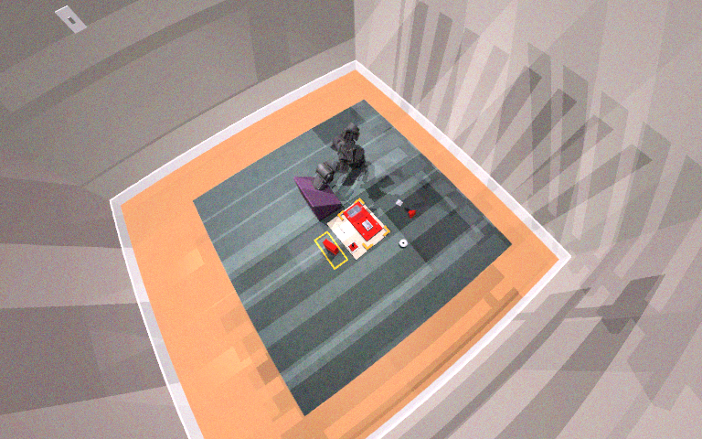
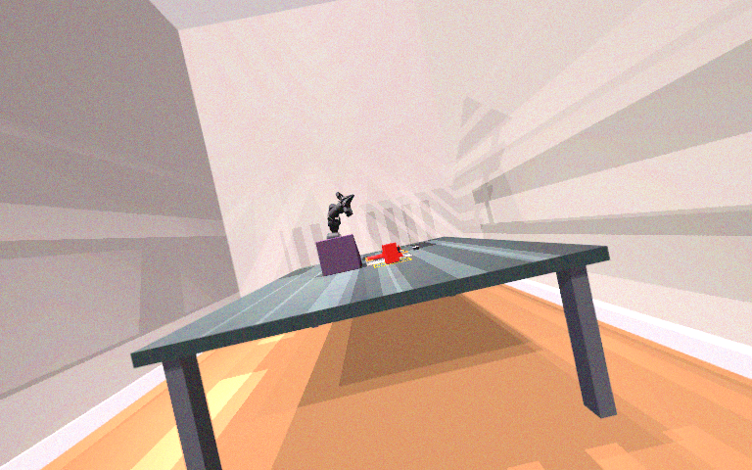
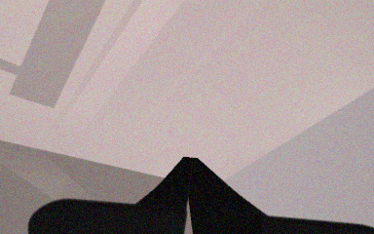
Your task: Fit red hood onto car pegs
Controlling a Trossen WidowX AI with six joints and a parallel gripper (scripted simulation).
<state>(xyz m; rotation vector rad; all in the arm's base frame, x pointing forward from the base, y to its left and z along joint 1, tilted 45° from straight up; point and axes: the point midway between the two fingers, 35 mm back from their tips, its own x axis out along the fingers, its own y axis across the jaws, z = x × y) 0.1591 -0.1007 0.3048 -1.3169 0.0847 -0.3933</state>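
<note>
My gripper tip is 37 cm above the red hood, 22 cm to the left of it and 16 cm short of it. From my gripper tip the other things lie so: white jig plate: 41 cm below, 13 cm ahead, 3 cm to the right.
</note>
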